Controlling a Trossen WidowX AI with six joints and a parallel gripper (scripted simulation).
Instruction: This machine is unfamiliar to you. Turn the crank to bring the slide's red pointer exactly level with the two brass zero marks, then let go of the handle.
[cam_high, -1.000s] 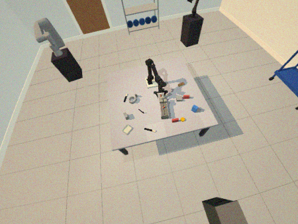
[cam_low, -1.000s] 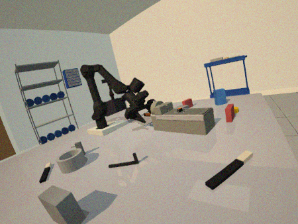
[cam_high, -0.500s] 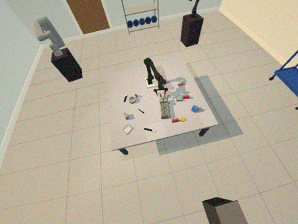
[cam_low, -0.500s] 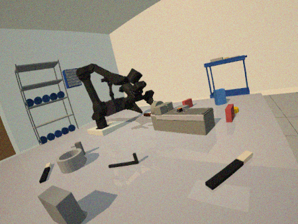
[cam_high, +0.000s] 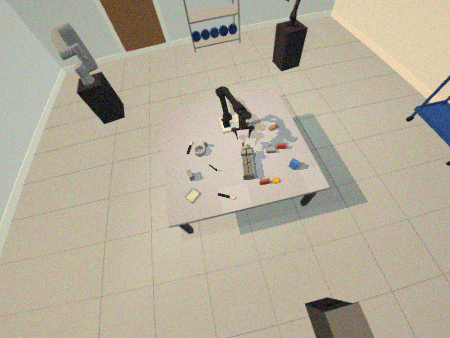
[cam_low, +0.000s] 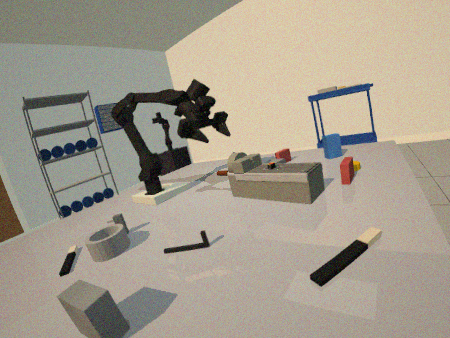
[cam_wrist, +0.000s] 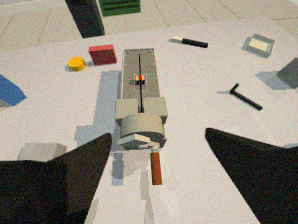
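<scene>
My gripper tip is 2 cm past the brown crank handle, 1 cm to the right of it and 11 cm above it. From my gripper tip the other things lie so: yellow disc 37 cm ahead, 13 cm to the left, 17 cm below; then red pointer 16 cm ahead, 3 cm to the right, 10 cm below; then black l-shaped piece 7 cm ahead, 30 cm to the right, 17 cm below.
</scene>
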